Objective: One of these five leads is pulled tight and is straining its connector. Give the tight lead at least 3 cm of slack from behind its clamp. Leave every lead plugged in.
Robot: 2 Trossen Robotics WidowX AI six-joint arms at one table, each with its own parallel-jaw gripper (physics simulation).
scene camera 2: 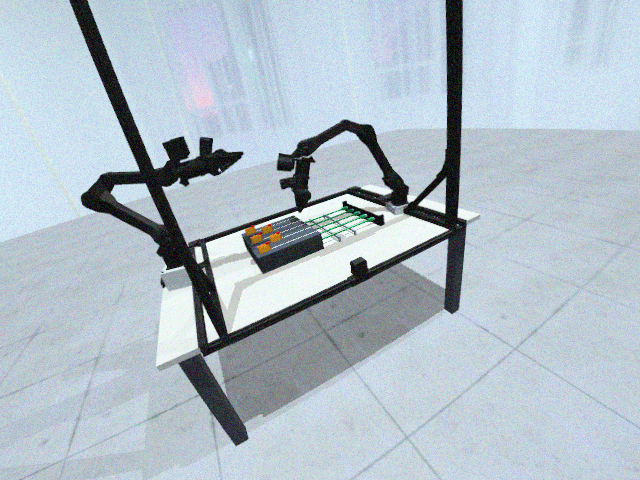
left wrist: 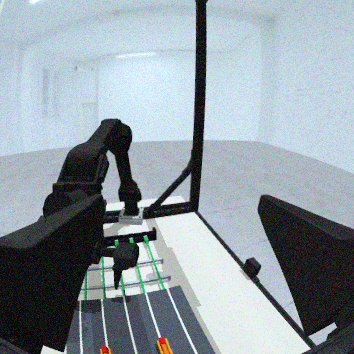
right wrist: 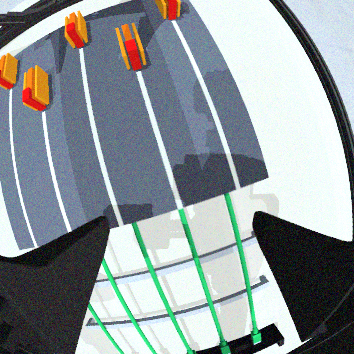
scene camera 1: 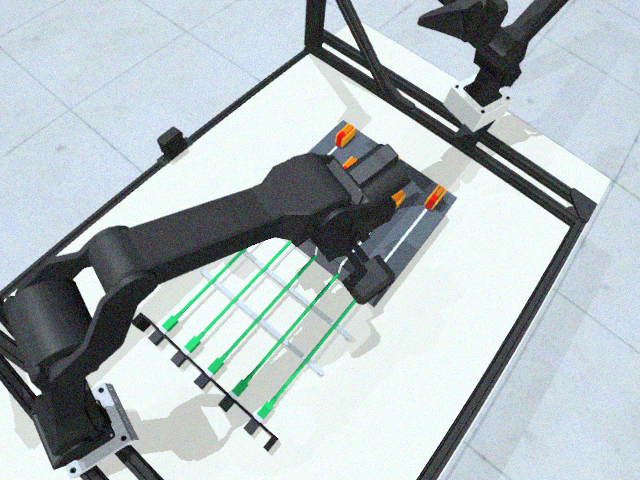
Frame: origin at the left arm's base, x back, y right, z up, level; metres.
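Where they show: left gripper, between the fingertips: [scene camera 2: 242, 154] [left wrist: 184, 203] [scene camera 1: 395, 0]; right gripper, between the fingertips: [scene camera 2: 298, 209] [left wrist: 96, 285] [right wrist: 182, 222] [scene camera 1: 344, 251]; left arm's base, origin of its link: [scene camera 2: 176, 264] [scene camera 1: 482, 92]; right arm's base, origin of its link: [scene camera 2: 399, 203] [left wrist: 131, 211] [scene camera 1: 87, 429].
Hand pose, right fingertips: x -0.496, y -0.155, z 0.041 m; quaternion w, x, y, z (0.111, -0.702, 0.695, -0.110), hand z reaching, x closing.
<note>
Things, the pixels of their top centre, and the offset from my right fingertips. "*": a spot on its surface instead.
- clamp, centre of its top: [scene camera 1: 434, 197] dx +0.205, dy +0.005, dz -0.021 m
- small black box, a spot on its surface: [scene camera 1: 171, 142] [scene camera 2: 357, 259] * dx -0.126, dy +0.393, dz -0.069 m
Five leads run side by side, white over a dark block [scene camera 1: 419, 229] [scene camera 2: 289, 258] [right wrist: 125, 140] and green beyond it, into a black connector rail [scene camera 1: 270, 442] [scene camera 2: 379, 219] [right wrist: 270, 334]. Each white part ends at an orange clamp with a red front; one clamp [scene camera 1: 435, 197] [right wrist: 170, 9] is at the block's far corner. Which lead is tight I cannot tell. My right gripper [scene camera 2: 300, 209] [right wrist: 182, 222] is open, pointing down above the block's rail-side edge; its fingers hide parts of the outer leads in the right wrist view. My left gripper [scene camera 2: 241, 153] [left wrist: 184, 203] is open, raised beyond the clamps.
Two thin grey bars [scene camera 1: 314, 367] [right wrist: 264, 280] cross under the green leads between the block and the rail. A black frame [scene camera 1: 516, 320] [scene camera 2: 453, 155] borders the white table. A small black box [scene camera 1: 171, 142] [scene camera 2: 358, 266] sits on one frame edge.
</note>
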